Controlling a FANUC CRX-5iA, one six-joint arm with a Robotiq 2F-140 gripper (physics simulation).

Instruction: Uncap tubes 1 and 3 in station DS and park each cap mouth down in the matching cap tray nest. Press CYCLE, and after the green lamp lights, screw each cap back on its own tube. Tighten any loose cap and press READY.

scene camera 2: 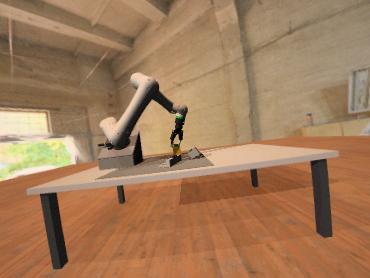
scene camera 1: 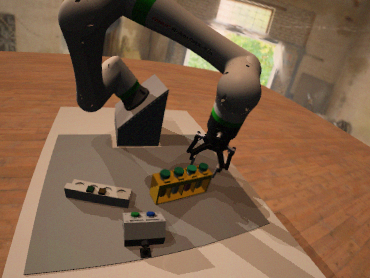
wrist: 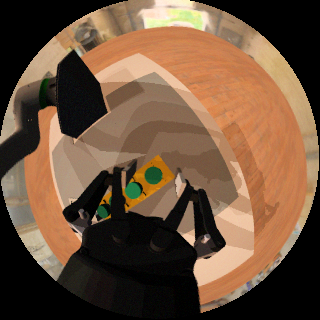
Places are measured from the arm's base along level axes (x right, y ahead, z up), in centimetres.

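Where they show: gripper, between the fingertips: (scene camera 1: 202, 169) (wrist: 155, 169); arm's base, origin of its link: (scene camera 1: 137, 99) (wrist: 60, 89).
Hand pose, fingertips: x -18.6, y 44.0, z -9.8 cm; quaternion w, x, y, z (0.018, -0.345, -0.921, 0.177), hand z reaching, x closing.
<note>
Things, the pixels of their top centre, and the offset from my fingertips. "spot": a spot on its surface instead. Level surfaces: height alone.
- yellow rack, centre of its top: (wrist: 126, 194) (scene camera 1: 184, 172) (scene camera 2: 176, 146) dx +8.4, dy +1.8, dz +1.0 cm
- end cap, centre of its top: (wrist: 152, 175) (scene camera 1: 203, 165) dx +0.7, dy +0.8, dz +2.8 cm
- pale cap tray, centre of its top: (scene camera 1: 98, 183) (wrist: 75, 209) (scene camera 2: 170, 156) dx +37.9, dy -0.7, dz -3.9 cm
- button box, centre of its top: (scene camera 1: 144, 217) (scene camera 2: 193, 147) dx +26.1, dy +16.8, dz -0.9 cm
- green button, centre of its top: (scene camera 1: 135, 213) dx +28.1, dy +14.4, dz -1.8 cm
- blue button, centre of its top: (scene camera 1: 151, 212) dx +23.6, dy +14.8, dz -1.8 cm
- dark green square, a spot on its surface: (scene camera 1: 90, 189) spot: dx +40.7, dy +1.8, dz -3.9 cm
- brown square, a spot on its surface: (scene camera 1: 102, 191) spot: dx +36.8, dy +3.0, dz -3.9 cm
- small black piece, a spot on its surface: (scene camera 1: 145, 249) spot: dx +27.0, dy +23.7, dz -6.7 cm
- grey mat, height of its surface: dz -9.2 cm
The yellow rack (scene camera 1: 154, 190) (scene camera 2: 176, 152) (wrist: 161, 161) holds a row of tubes with green caps. In scene camera 1, caps (scene camera 1: 165, 174) (scene camera 1: 179, 171) (scene camera 1: 191, 169) sit left of the end cap (scene camera 1: 203, 166) (wrist: 153, 175). My gripper (scene camera 1: 204, 169) (scene camera 2: 176, 144) (wrist: 155, 169) is partly open, its fingers on either side of the end cap, with a gap at each side in the wrist view. The pale cap tray (scene camera 1: 112, 198) (scene camera 2: 173, 161) shows round nests and no caps. The button box (scene camera 1: 144, 230) (scene camera 2: 194, 152) has a green button (scene camera 1: 135, 214) and a blue button (scene camera 1: 151, 214).
A dark green square (scene camera 1: 90, 189) and a brown square (scene camera 1: 102, 191) sit on the tray's middle. A small black piece (scene camera 1: 145, 249) stands before the button box. The robot's wedge base (scene camera 1: 141, 122) (wrist: 80, 97) stands behind the rack. All stand on a grey mat (scene camera 1: 75, 240).
</note>
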